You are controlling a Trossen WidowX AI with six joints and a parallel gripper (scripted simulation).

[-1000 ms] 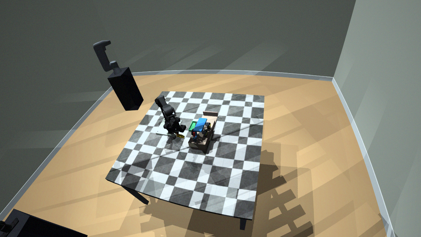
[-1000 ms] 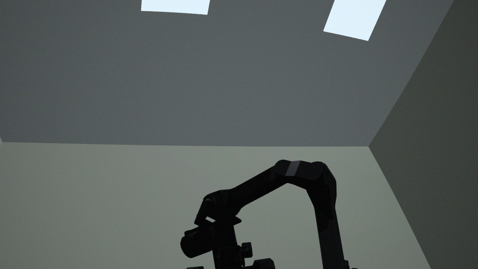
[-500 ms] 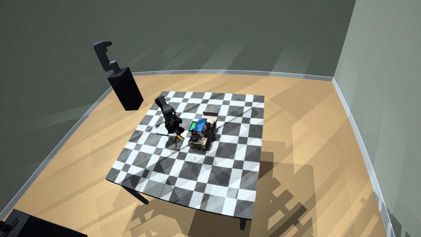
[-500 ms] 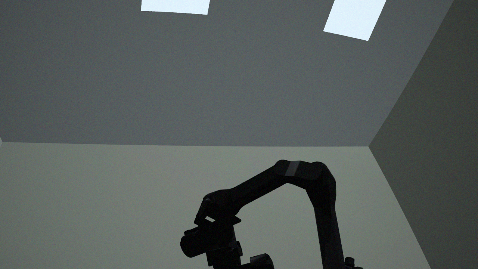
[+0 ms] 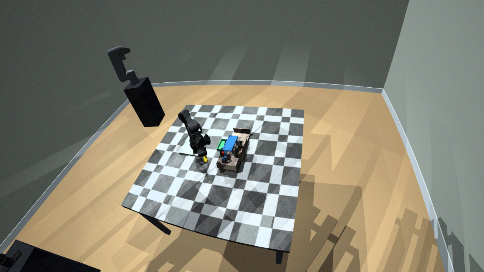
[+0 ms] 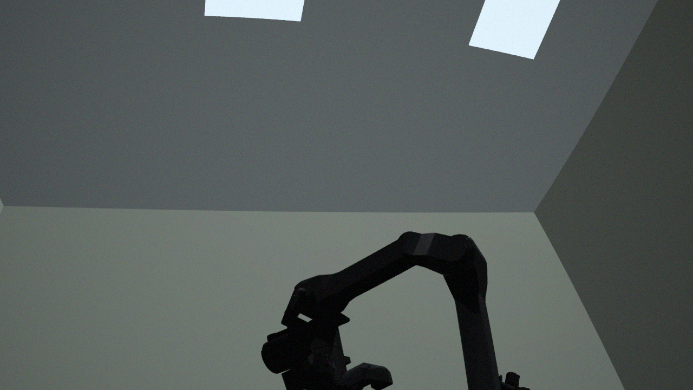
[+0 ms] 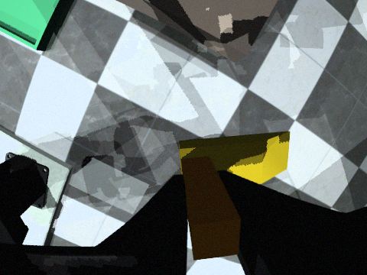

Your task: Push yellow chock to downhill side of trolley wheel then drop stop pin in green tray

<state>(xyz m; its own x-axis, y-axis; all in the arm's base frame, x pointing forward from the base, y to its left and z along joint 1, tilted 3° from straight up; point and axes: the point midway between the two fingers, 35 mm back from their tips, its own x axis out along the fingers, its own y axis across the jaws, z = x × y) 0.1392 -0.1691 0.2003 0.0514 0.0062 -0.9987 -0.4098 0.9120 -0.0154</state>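
Now: the yellow chock 1 cm ahead of my gripper tip, 2 cm to the right of it and 1 cm below it. From my gripper tip the other things lie so: blue-topped trolley (17 cm ahead, 11 cm to the left, 6 cm below); then red-headed stop pin (14 cm ahead, 1 cm to the left, 4 cm below).
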